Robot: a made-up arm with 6 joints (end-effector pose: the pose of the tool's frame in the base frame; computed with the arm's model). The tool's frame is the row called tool.
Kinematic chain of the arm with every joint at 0, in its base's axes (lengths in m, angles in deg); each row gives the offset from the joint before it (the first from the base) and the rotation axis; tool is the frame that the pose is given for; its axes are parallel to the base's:
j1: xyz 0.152 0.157 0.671 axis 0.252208 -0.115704 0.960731
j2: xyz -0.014 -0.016 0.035 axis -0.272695 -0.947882 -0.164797
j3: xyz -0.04 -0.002 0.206 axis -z
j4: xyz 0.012 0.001 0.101 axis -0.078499 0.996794 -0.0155
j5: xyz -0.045 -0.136 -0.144 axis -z
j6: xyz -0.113 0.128 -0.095 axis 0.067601 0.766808 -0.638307
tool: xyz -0.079 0 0.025
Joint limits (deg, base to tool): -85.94..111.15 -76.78..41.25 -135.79..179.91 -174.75..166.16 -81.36..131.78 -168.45..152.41
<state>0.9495 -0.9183 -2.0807 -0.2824 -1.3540 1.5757</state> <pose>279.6 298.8 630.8 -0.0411 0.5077 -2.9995</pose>
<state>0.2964 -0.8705 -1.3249 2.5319 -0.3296 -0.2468</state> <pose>617.6 237.8 1150.2 1.2565 -2.0928 -1.6277</pose>
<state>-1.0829 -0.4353 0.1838 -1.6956 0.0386 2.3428</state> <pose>284.6 -39.7 869.1 1.1982 0.1470 -1.9497</pose>
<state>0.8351 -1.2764 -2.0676 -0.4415 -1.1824 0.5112</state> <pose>176.3 287.6 539.9 -1.4979 0.1909 -2.1001</pose>
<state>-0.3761 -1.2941 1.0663 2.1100 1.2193 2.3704</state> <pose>414.1 77.8 1009.6 1.2265 0.0967 0.1720</pose>
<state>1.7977 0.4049 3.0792 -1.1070 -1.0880 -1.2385</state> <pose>-15.6 -59.8 534.9 -0.5434 -0.9393 0.5796</pose>
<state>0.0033 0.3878 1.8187 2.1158 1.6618 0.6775</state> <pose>48.9 372.0 959.4 -0.1743 -2.2145 1.2997</pose>
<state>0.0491 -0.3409 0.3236 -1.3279 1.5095 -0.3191</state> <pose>444.4 140.4 928.8 0.4676 -1.0205 -1.5025</pose>
